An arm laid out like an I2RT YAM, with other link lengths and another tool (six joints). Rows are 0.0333 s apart.
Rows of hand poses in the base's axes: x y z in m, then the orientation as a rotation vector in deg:
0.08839, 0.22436, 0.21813, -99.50, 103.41, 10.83
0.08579, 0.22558, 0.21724, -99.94, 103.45, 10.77
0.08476, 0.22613, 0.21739, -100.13, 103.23, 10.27
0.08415, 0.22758, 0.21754, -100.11, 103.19, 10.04
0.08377, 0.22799, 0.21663, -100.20, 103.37, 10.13
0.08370, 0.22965, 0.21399, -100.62, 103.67, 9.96
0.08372, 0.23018, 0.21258, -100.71, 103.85, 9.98
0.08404, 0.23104, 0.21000, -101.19, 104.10, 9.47
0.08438, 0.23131, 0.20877, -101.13, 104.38, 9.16
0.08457, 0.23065, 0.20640, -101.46, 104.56, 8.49
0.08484, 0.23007, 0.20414, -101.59, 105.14, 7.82
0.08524, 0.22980, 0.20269, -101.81, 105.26, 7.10
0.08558, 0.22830, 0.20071, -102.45, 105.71, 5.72
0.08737, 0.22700, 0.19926, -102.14, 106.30, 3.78
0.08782, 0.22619, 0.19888, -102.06, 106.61, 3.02
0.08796, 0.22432, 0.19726, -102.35, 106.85, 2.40
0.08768, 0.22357, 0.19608, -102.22, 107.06, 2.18
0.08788, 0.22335, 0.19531, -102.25, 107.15, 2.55
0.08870, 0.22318, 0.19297, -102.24, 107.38, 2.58
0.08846, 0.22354, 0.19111, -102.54, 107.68, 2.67
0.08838, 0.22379, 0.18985, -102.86, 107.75, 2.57
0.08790, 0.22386, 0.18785, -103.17, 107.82, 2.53
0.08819, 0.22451, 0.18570, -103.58, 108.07, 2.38
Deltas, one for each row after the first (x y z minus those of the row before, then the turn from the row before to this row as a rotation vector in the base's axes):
-0.00260, 0.00122, -0.00089, -0.31, 0.14, 0.21
-0.00103, 0.00055, 0.00015, -0.26, -0.34, 0.09
-0.00061, 0.00145, 0.00015, -0.08, -0.16, -0.05
-0.00038, 0.00041, -0.00091, -0.09, 0.19, -0.01
-0.00007, 0.00166, -0.00264, -0.46, 0.24, 0.05
0.00002, 0.00053, -0.00141, -0.12, 0.15, -0.03
0.00032, 0.00086, -0.00258, -0.64, 0.04, 0.03
0.00034, 0.00027, -0.00123, -0.23, -0.01, -0.23
0.00019, -0.00066, -0.00237, -0.60, -0.13, -0.05
0.00027, -0.00058, -0.00226, -0.65, 0.05, -0.35
0.00040, -0.00027, -0.00145, -0.53, -0.23, -0.09
0.00034, -0.00150, -0.00198, -1.25, -0.21, -0.16
0.00179, -0.00130, -0.00145, -1.03, -0.75, -0.86
0.00045, -0.00081, -0.00038, -0.46, -0.22, -0.35
0.00014, -0.00187, -0.00162, -0.58, -0.05, -0.09
-0.00028, -0.00075, -0.00118, -0.12, -0.03, -0.22
0.00020, -0.00022, -0.00077, 0.13, 0.25, 0.05
0.00082, -0.00017, -0.00234, -0.07, 0.15, -0.11
-0.00024, 0.00036, -0.00186, -0.25, 0.35, 0.03
-0.00008, 0.00025, -0.00126, -0.27, 0.12, 0.11
-0.00048, 0.00007, -0.00200, -0.23, 0.14, 0.12
0.00029, 0.00065, -0.00215, -0.42, 0.24, 0.06

